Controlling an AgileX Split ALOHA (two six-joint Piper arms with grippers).
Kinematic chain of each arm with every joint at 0, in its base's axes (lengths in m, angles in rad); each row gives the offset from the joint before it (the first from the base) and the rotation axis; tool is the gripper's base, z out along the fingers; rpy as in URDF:
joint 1: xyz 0 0 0.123 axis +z
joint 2: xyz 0 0 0 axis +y
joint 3: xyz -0.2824 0 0.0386 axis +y
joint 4: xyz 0.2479 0 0.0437 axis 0.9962 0 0.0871
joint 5: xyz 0 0 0 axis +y
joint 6: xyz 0.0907 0 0.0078 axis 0.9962 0 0.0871
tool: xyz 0 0 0 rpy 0 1.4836 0
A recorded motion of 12 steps. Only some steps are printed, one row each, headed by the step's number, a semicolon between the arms.
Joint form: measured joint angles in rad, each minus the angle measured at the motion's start. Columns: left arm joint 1, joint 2, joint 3, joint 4, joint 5, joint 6; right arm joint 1, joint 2, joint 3, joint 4, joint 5, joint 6.
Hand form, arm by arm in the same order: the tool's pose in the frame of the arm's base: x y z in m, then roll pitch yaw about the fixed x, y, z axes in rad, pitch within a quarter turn. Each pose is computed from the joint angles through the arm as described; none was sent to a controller.
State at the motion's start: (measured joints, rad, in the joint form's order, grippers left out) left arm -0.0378 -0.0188 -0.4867 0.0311 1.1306 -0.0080; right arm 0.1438 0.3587 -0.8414 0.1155 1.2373 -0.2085
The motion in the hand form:
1: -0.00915 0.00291 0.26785 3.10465 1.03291 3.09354; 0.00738 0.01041 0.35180 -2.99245 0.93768 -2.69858
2: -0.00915 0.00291 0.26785 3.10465 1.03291 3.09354; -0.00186 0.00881 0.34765 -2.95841 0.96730 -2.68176
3: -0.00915 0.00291 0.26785 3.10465 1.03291 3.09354; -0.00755 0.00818 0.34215 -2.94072 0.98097 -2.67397
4: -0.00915 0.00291 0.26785 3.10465 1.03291 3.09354; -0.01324 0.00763 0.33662 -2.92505 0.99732 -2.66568
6: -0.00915 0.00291 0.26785 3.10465 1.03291 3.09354; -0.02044 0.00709 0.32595 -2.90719 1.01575 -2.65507
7: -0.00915 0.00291 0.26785 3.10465 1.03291 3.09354; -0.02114 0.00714 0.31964 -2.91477 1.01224 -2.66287
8: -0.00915 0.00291 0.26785 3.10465 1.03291 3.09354; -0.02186 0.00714 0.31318 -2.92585 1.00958 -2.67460
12: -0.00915 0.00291 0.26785 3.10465 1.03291 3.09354; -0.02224 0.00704 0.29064 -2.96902 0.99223 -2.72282
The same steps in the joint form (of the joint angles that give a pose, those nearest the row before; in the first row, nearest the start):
1: 0.0000 0.0000 0.0000 0.0000 0.0000 0.0000; -0.0120 -0.0554 0.0187 -0.0066 0.0000 -0.0104
2: 0.0000 0.0000 0.0000 0.0000 0.0000 0.0000; -0.0242 -0.1054 0.0350 -0.0111 0.0000 -0.0173
3: 0.0000 0.0000 0.0000 0.0000 0.0000 0.0000; -0.0340 -0.1422 0.0552 -0.0113 0.0009 -0.0227
4: 0.0000 0.0000 0.0000 0.0000 0.0000 0.0000; -0.0403 -0.1802 0.0751 -0.0113 0.0009 -0.0253
6: 0.0000 0.0000 0.0000 0.0000 0.0000 0.0000; -0.0470 -0.2384 0.1129 -0.0104 0.0009 -0.0285
7: 0.0000 0.0000 0.0000 0.0000 0.0000 0.0000; -0.0481 -0.2570 0.1361 -0.0093 0.0009 -0.0267
8: 0.0000 0.0000 0.0000 0.0000 0.0000 0.0000; -0.0485 -0.2764 0.1597 -0.0086 0.0009 -0.0221
12: 0.0000 0.0000 0.0000 0.0000 0.0000 0.0000; -0.0493 -0.3363 0.2419 -0.0095 0.0009 -0.0022

